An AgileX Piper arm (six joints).
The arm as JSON. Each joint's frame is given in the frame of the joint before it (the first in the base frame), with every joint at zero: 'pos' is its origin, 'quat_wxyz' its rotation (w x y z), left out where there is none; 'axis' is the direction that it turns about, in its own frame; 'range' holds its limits. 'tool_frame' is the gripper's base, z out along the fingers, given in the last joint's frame.
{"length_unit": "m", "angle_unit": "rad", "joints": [
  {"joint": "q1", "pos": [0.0, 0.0, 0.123], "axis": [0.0, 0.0, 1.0], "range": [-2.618, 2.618]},
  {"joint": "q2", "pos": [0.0, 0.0, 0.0], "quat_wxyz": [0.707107, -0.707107, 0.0, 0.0], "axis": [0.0, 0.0, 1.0], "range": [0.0, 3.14]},
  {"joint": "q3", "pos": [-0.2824, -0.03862, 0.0], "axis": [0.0, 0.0, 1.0], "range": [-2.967, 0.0]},
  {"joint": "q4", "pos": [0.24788, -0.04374, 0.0], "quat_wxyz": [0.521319, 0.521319, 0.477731, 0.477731], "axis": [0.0, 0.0, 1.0], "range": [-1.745, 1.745]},
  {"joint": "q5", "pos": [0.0, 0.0, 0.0], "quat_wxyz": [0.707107, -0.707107, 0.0, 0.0], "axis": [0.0, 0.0, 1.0], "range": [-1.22, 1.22]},
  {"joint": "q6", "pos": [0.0, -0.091, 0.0], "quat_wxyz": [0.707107, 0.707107, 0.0, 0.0], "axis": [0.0, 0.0, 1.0], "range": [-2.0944, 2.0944]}
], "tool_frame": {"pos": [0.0, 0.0, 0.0]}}
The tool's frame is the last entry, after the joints.
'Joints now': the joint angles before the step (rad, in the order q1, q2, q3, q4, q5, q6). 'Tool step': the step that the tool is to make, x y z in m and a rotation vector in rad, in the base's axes. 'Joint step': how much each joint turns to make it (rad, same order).
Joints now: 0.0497, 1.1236, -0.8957, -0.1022, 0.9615, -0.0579
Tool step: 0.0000, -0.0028, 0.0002, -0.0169, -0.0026, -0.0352
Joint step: 0.0001, 0.0001, 0.0000, -0.0379, 0.0026, 0.0455
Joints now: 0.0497, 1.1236, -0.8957, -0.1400, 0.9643, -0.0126
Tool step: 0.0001, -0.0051, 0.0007, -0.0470, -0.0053, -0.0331
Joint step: 0.0003, 0.0002, 0.0000, -0.0694, 0.0038, 0.0481
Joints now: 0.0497, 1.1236, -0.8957, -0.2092, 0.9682, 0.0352
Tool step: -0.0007, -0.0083, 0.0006, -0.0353, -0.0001, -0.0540
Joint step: -0.0200, 0.0001, -0.0002, -0.0555, 0.0104, 0.0450
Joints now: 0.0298, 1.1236, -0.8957, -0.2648, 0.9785, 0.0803
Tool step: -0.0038, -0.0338, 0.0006, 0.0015, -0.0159, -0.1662
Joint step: -0.1671, 0.0002, -0.0001, 0.0002, -0.0156, 0.0036
